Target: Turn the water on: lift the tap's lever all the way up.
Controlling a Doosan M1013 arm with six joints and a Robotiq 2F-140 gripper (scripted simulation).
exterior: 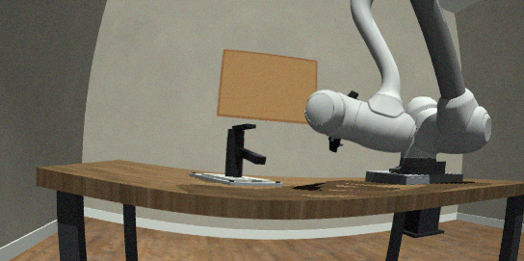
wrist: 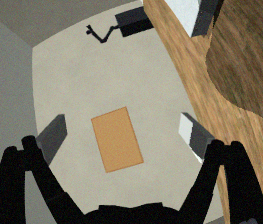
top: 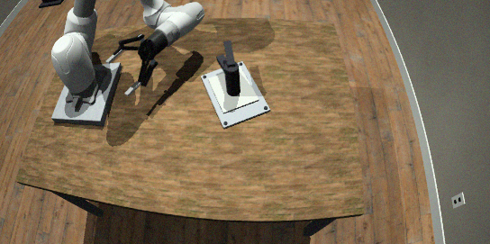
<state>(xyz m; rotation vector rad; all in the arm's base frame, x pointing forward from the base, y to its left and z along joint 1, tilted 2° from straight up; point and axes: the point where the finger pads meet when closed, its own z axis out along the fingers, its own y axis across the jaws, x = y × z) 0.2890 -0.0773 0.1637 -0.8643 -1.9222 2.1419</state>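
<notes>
The lever is 360 mm ahead of my hand, 160 mm to the left of it and 50 mm below it. Round my hand: black tap 360 mm ahead, 130 mm to the left, 100 mm below.
</notes>
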